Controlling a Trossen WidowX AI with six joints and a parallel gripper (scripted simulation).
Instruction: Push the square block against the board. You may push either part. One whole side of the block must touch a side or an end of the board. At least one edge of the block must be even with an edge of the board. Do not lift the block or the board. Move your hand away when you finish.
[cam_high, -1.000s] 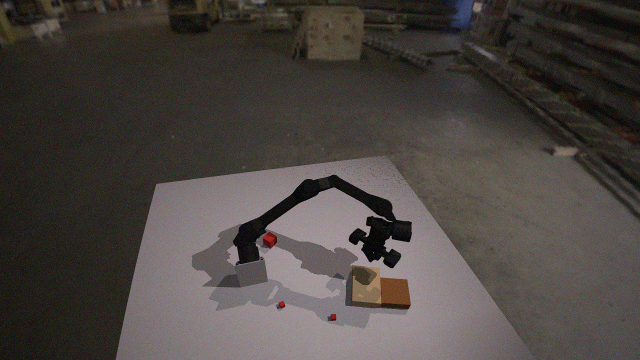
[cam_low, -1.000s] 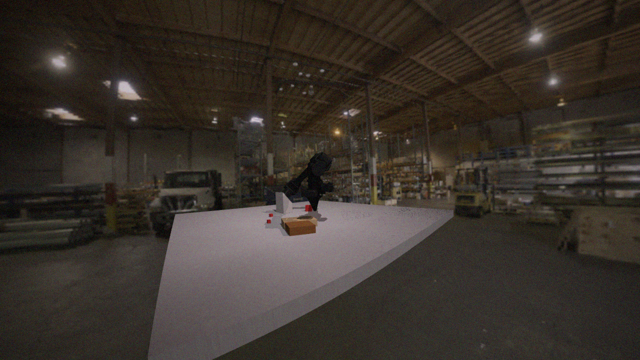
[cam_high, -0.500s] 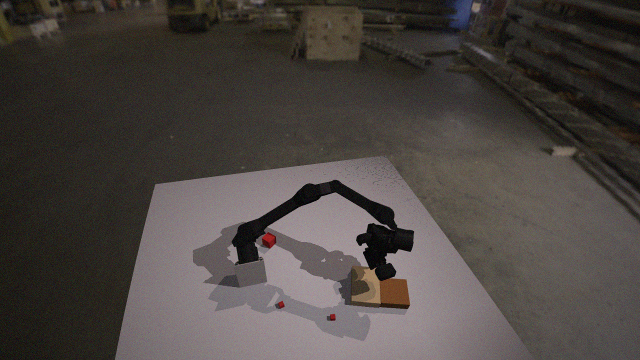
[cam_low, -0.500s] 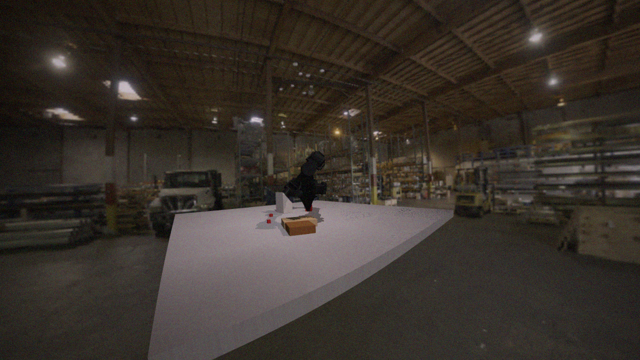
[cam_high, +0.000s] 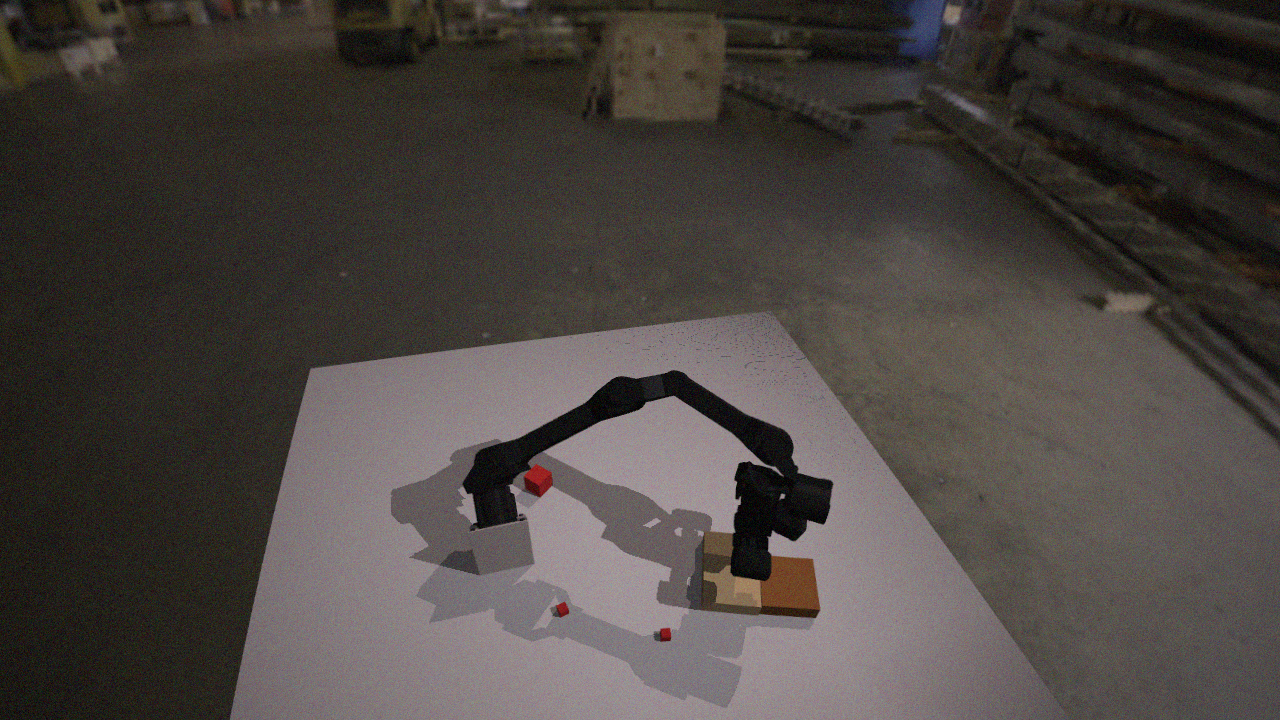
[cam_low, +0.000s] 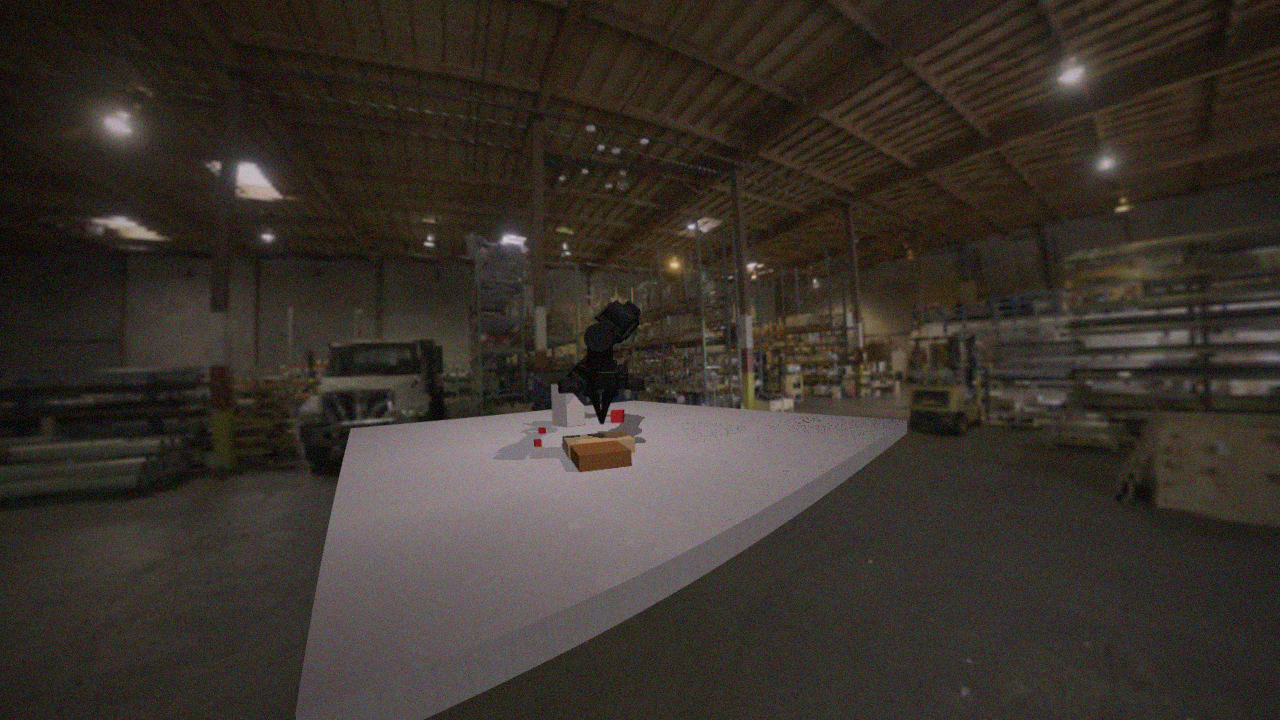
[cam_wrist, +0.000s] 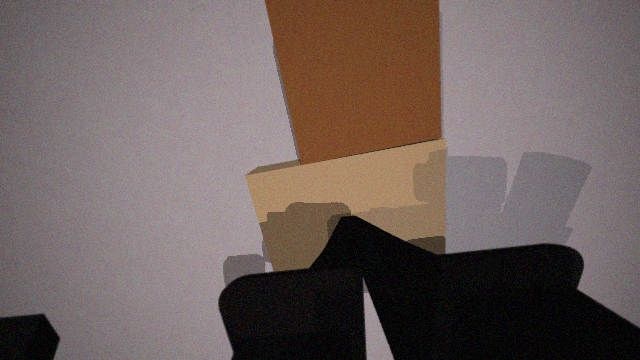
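Now: the tan board 2 cm behind my gripper tip and 5 cm below it. Also, from my gripper tip: square block 6 cm ahead, 6 cm to the right, 5 cm below; then red cube 29 cm behind, 33 cm to the left, 4 cm below.
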